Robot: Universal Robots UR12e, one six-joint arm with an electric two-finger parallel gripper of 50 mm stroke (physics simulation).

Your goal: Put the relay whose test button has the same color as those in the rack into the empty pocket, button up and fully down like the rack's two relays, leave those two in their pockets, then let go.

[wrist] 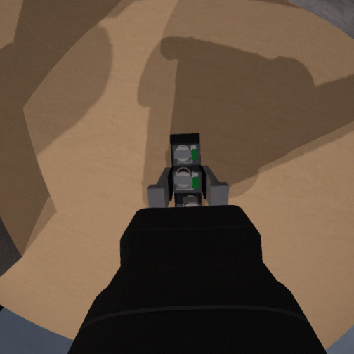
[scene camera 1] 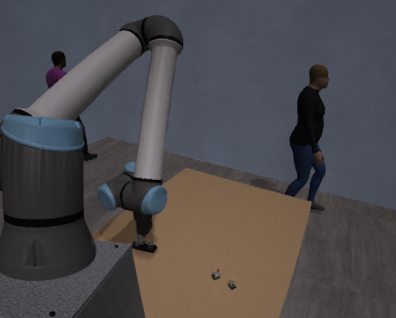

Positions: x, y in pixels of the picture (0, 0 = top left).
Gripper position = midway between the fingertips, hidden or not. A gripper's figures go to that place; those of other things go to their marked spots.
Scene:
The gripper point(wrist: 186, 176): 0.17 m from the lens. A relay point(wrist: 185, 178) is 0.15 m from the lens.

